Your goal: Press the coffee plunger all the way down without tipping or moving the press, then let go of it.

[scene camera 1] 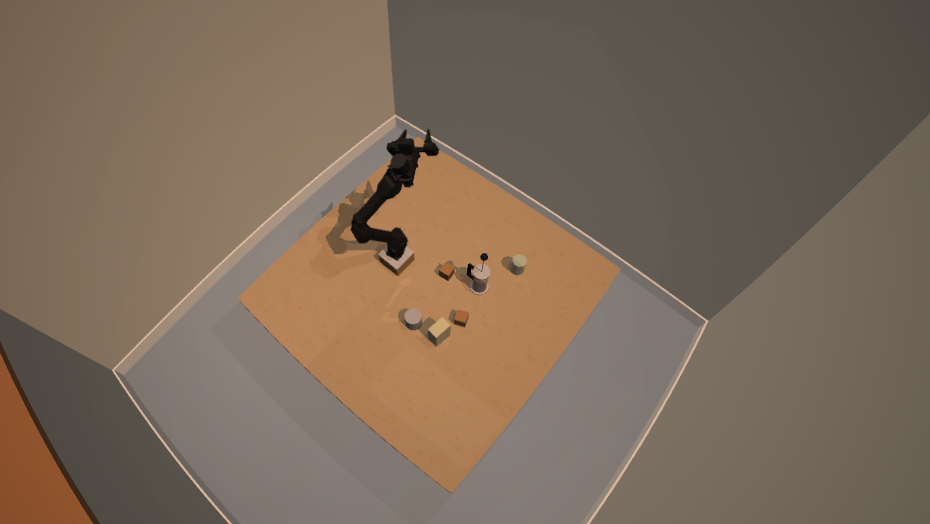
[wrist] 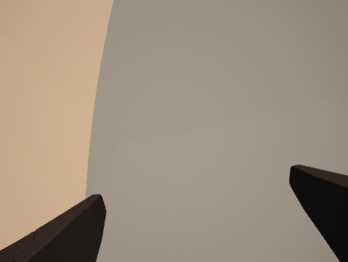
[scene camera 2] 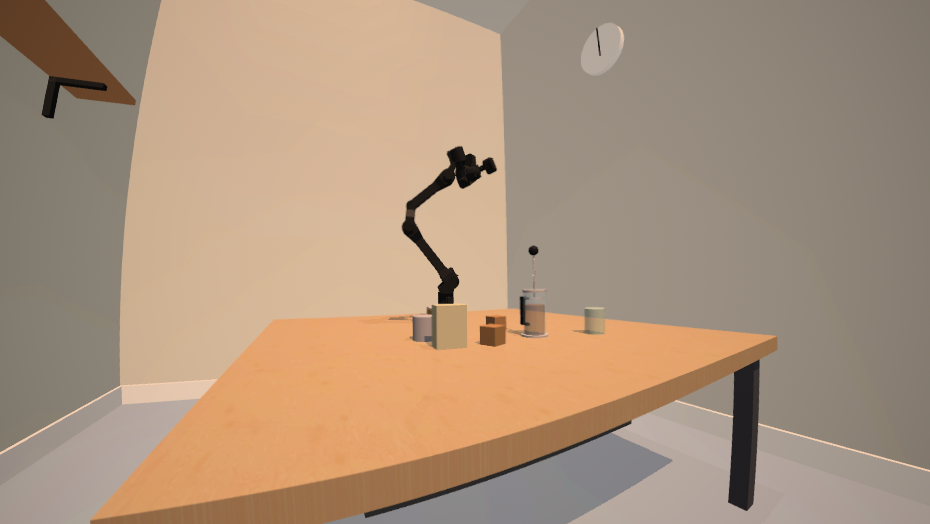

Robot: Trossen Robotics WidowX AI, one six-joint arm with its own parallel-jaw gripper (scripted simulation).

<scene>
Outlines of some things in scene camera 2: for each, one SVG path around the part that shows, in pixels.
A coffee press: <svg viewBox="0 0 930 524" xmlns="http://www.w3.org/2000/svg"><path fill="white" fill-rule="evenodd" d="M531 246L529 253L533 257L533 290L523 290L523 297L520 297L520 324L523 325L521 336L526 338L548 337L546 333L546 290L535 290L534 255L538 253L538 248Z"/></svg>
</scene>
